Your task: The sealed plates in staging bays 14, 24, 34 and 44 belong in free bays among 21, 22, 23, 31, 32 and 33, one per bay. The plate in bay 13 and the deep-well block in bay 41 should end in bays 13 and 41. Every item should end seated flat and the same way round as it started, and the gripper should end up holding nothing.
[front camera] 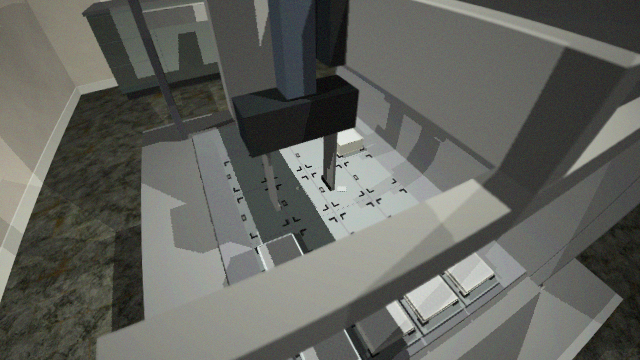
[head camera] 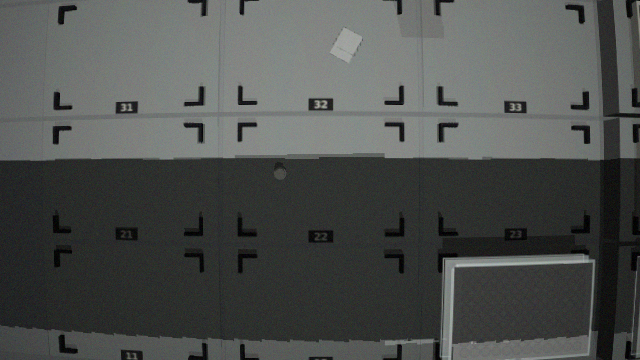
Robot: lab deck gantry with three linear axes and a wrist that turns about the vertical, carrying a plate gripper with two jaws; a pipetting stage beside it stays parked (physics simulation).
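Places are measured from the robot's base along level axes (x left, y ahead, z down), in metres.
Pixels of known places: gripper, fingertip midpoint: (front camera: 302, 193); robot's base, origin of the base link: (front camera: 225, 163) (head camera: 65, 347).
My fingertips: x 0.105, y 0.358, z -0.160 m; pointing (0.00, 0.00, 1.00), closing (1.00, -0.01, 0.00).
Note:
Ahead of a thing's pixels: the offset from my fingertips to its middle.
Sealed plates in bays 44 @(dx +0.259, dy +0.198, dz +0.138 m) (front camera: 470, 272), 34 (front camera: 432, 296), 24 (front camera: 400, 318) and 14 @(dx -0.062, dy +0.198, dz +0.138 m) (front camera: 334, 348) sit in the staging row; the last two are partly hidden by the front beam. The bay 13 plate @(dx -0.062, dy +0.034, dz +0.152 m) (front camera: 282, 250) (head camera: 522, 305) lies at the near side, its lower part cut off in the head view. The cream deep-well block @(dx +0.259, dy -0.294, dz +0.139 m) (front camera: 350, 142) stands in bay 41 at the back, partly behind a jaw. My gripper (front camera: 304, 198) is open and empty, its two jaws hanging apart over the middle bays. The jaws do not show in the head view.
A small white piece @(dx +0.155, dy -0.109, dz +0.159 m) (front camera: 341, 189) (head camera: 346, 45) lies in bay 32, and a small round item @(dx +0.050, dy -0.163, dz +0.158 m) (front camera: 298, 188) (head camera: 280, 171) in bay 22. Bays 21, 23, 31 and 33 show no plate. The thick front beam (front camera: 300, 280) crosses the front view.

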